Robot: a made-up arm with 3 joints. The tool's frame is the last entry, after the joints. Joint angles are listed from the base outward.
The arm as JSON. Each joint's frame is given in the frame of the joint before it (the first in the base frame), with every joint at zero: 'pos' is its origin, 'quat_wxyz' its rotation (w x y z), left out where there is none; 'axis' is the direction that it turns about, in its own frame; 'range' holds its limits. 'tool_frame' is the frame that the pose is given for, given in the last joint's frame.
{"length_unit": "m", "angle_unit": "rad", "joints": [
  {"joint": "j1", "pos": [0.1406, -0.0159, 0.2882], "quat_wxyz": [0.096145, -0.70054, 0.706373, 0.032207], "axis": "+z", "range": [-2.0, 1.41]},
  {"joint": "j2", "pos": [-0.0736, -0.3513, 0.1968], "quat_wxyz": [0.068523, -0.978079, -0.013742, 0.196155], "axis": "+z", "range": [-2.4, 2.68]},
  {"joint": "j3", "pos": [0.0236, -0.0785, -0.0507], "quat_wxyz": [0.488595, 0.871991, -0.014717, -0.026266], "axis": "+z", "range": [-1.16, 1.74]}
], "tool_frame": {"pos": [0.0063, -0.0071, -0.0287], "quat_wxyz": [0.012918, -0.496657, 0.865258, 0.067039]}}
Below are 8 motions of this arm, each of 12 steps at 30 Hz.
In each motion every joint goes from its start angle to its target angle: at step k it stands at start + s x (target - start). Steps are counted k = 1, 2, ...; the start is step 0. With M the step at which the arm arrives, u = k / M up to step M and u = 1 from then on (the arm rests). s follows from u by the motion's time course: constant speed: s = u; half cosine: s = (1 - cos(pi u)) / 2; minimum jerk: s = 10 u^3 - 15 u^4 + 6 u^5.
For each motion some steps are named. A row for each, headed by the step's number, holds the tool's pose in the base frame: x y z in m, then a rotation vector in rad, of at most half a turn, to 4 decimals.
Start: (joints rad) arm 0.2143 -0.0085 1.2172
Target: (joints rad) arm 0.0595 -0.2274 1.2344
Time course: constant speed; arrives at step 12
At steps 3, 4, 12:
3: 0.4569 0.0003 0.0923 -0.4072 0.7859 -0.9901
4: 0.4568 0.0052 0.0927 -0.4014 0.7820 -0.9962
12: 0.4544 0.0444 0.0958 -0.3521 0.7530 -1.0433

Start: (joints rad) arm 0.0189 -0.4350 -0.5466
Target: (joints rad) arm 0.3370 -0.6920 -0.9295
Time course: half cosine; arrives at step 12
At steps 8, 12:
8: 0.4723 0.0095 0.0706 0.6183 0.1960 0.3315
12: 0.4730 -0.0113 0.0655 0.6583 0.1100 0.2857

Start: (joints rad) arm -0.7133 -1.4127 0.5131
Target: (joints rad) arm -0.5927 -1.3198 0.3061
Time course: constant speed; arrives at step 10
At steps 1, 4, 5, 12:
1: 0.3396 0.3045 0.1043 0.4248 0.4454 -0.5870
4: 0.3498 0.2960 0.1037 0.4325 0.4265 -0.5435
5: 0.3531 0.2932 0.1035 0.4350 0.4204 -0.5290
12: 0.3692 0.2783 0.1023 0.4472 0.3904 -0.4560

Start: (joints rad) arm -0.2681 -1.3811 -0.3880
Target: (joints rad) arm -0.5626 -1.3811 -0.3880
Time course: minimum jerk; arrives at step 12
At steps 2, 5, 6, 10, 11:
2: 0.4461 0.2047 0.0934 0.6593 0.0679 -0.1800
5: 0.4284 0.2297 0.0964 0.6480 0.0807 -0.0884
6: 0.4188 0.2414 0.0976 0.6422 0.0869 -0.0432
10: 0.3867 0.2743 0.1007 0.6230 0.1056 0.0933
11: 0.3845 0.2763 0.1009 0.6217 0.1068 0.1023

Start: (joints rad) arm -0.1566 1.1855 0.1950
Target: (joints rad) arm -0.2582 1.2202 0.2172
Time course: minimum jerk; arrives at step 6
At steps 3, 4, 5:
3: 0.5152 0.0925 0.1289 -0.8399 0.7941 1.3443
4: 0.5133 0.1031 0.1308 -0.8683 0.7796 1.3691
5: 0.5120 0.1094 0.1319 -0.8853 0.7707 1.3839

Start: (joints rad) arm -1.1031 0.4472 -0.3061
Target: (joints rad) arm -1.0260 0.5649 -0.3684
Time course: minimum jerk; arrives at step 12
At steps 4, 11, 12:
4: 0.2999 0.3090 0.1359 -0.7200 0.6575 1.9348
11: 0.3212 0.3022 0.1380 -0.7324 0.7188 1.9908
12: 0.3213 0.3021 0.1380 -0.7324 0.7193 1.9912

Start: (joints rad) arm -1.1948 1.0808 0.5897
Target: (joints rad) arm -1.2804 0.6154 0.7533
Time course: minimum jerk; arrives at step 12
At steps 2, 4, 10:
2: 0.2885 0.3464 0.1575 -1.3883 0.0124 1.6117
4: 0.2819 0.3436 0.1559 -1.3397 0.0057 1.5393
10: 0.2509 0.3324 0.1473 -1.1359 -0.0052 1.2228

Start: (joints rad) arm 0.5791 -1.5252 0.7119
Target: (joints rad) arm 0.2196 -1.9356 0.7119
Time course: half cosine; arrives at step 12
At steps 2, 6, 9, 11, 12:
2: 0.4946 -0.0523 0.0529 0.8123 0.4658 -2.1270
6: 0.5141 -0.0002 0.0636 0.8846 0.4116 -2.1113
9: 0.5237 0.0440 0.0726 0.9485 0.3757 -2.0955
11: 0.5257 0.0604 0.0760 0.9728 0.3646 -2.0892
12: 0.5259 0.0626 0.0764 0.9760 0.3632 -2.0883

